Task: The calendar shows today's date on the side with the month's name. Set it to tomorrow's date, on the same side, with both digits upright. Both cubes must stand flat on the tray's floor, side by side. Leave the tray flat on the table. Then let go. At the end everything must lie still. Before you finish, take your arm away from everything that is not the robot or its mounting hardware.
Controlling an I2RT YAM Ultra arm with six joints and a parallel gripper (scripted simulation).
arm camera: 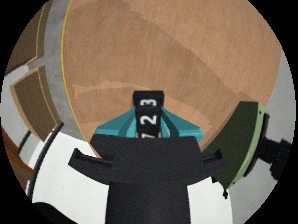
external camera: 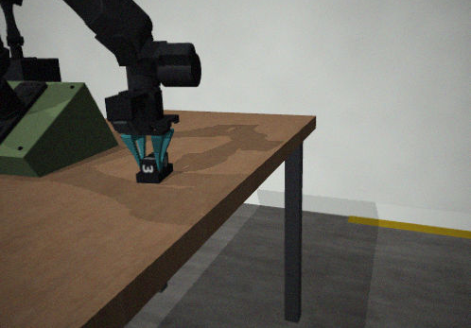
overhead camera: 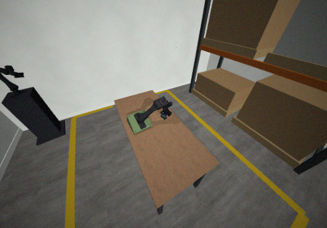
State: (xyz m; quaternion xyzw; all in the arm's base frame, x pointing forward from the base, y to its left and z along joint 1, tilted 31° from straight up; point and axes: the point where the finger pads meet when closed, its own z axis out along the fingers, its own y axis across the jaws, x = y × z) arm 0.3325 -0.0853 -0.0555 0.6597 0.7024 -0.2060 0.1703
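Now: the black tray 2 cm to the left of my hand and 2 cm below it. The rest, counted from my hand: black cube right at my hand.
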